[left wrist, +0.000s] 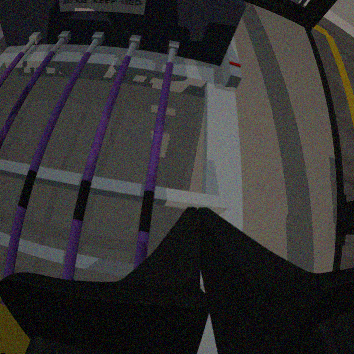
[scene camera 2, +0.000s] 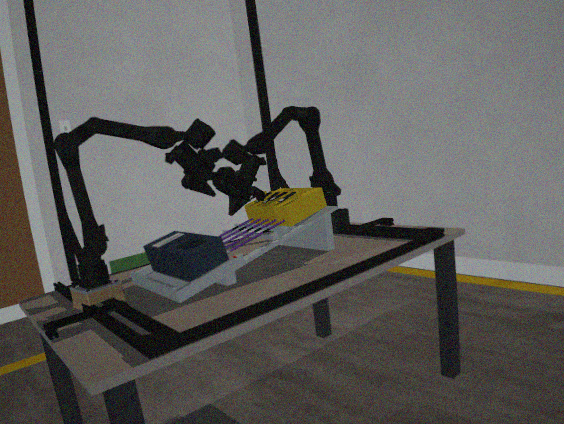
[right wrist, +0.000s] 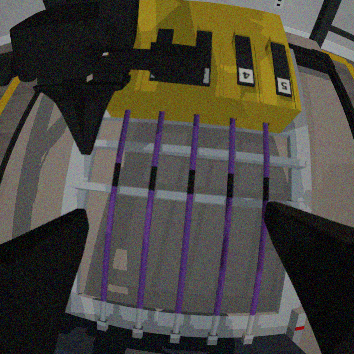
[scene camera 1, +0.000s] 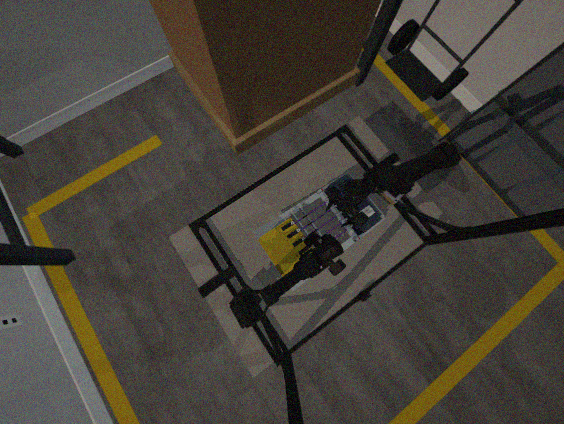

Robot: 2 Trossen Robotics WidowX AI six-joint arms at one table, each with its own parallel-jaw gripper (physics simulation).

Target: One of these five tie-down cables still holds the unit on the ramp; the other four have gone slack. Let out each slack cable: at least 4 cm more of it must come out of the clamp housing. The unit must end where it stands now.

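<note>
The navy unit sits low on the pale ramp. Several purple cables, such as the one at the picture's left, run to it from the yellow clamp housing. Each shows a black band outside the housing; slack or taut cannot be told. Levers labelled 4 and 5 show in the right wrist view; others are partly hidden by the left arm. My left gripper is shut and empty, beside the outermost cable. My right gripper is open and empty above the cables.
The two wrists are close together over the ramp. Small red marks show on the ramp's side posts near the unit. A black frame runs around the table top. A green block lies behind the unit.
</note>
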